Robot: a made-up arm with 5 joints.
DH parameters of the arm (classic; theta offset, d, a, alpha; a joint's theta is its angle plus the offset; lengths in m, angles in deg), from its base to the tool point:
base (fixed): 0 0 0.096 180
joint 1: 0 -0.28 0.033 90
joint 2: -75.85 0 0.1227 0
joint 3: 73.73 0 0.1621 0
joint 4: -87.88 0.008 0 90
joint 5: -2.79 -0.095 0 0
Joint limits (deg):
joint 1: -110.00..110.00
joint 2: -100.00..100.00
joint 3: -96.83..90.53
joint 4: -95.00..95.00
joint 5: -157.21..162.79
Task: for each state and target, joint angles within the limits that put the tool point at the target. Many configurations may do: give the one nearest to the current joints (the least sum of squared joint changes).
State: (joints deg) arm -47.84 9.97 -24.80 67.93 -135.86
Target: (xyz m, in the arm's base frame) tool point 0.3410 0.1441 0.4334
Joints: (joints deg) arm -28.85 2.48 -33.08 63.64 -135.86
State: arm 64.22 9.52 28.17 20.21 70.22
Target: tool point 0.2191 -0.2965 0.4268
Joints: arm 68.88 1.38 -8.15 4.65 70.22
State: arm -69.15 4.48 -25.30 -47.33 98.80
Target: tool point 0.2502 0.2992 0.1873
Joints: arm -61.37 47.21 4.51 -34.54 98.80
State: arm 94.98 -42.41 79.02 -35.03 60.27
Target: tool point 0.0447 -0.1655 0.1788
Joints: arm 109.87 -4.85 76.63 -24.06 60.27
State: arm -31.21 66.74 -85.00 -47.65 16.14
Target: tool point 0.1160 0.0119 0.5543
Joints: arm -10.65 16.43 -96.83 -94.80 16.14
